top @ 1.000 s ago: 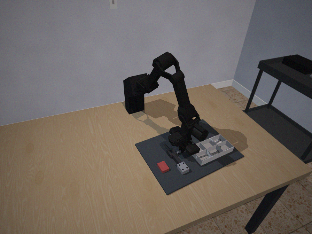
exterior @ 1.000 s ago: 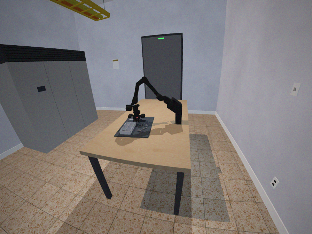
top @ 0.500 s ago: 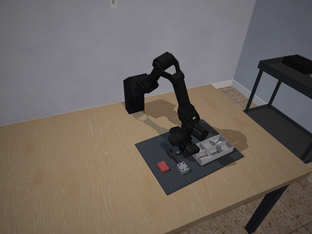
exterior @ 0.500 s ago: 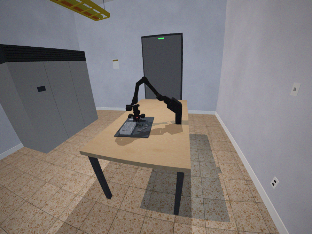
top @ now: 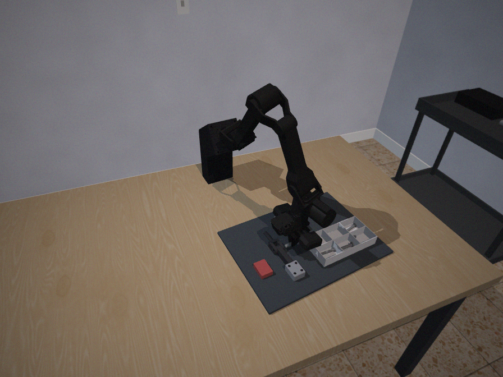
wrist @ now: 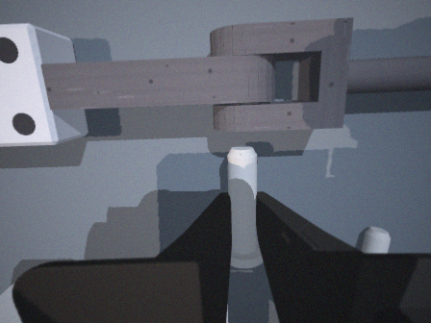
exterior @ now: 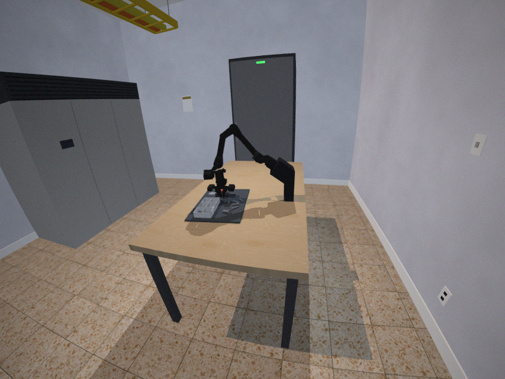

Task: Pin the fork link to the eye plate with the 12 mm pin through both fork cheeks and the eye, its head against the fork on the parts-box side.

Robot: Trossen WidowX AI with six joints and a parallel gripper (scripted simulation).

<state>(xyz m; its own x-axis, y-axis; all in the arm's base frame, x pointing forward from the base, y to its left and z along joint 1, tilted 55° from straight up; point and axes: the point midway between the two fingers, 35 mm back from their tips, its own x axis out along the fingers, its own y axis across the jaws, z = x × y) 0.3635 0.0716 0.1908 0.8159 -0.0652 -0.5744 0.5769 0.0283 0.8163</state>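
Right now my hand is 30 mm above the grey pin. From my hand the other things lie so: eye plate: 20 mm ahead, 50 mm to the right, 30 mm below; then light grey headed pin: 60 mm behind, 30 mm to the left, 40 mm below; then mat: 50 mm to the left, 50 mm below.
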